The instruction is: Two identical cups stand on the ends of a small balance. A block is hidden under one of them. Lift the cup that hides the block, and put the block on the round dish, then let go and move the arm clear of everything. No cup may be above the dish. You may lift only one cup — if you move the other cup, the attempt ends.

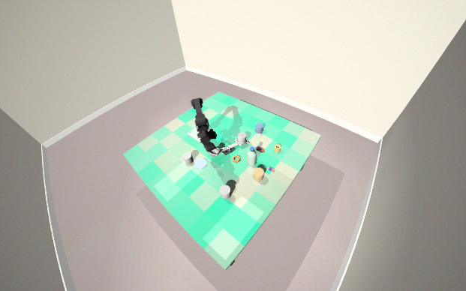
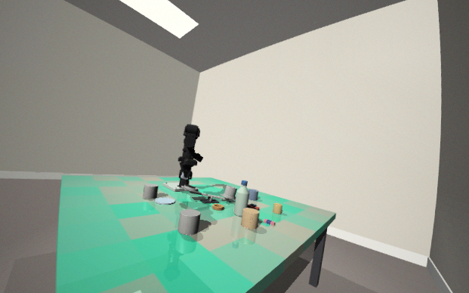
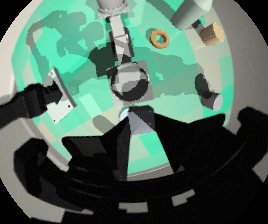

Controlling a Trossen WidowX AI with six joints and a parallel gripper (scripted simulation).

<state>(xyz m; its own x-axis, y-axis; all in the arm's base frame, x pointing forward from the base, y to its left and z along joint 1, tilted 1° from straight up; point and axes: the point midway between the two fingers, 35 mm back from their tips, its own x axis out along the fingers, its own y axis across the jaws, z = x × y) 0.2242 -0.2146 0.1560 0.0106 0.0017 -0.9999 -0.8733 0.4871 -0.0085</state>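
Now: the light blue round dish 14 cm below my gripper tip, 6 cm to the right of it and 5 cm behind it. Round my gripper tip: blue cup 50 cm to the left, 18 cm ahead, 10 cm below; bottle 29 cm ahead, 13 cm to the left, 3 cm below; grey block 1 cm above.
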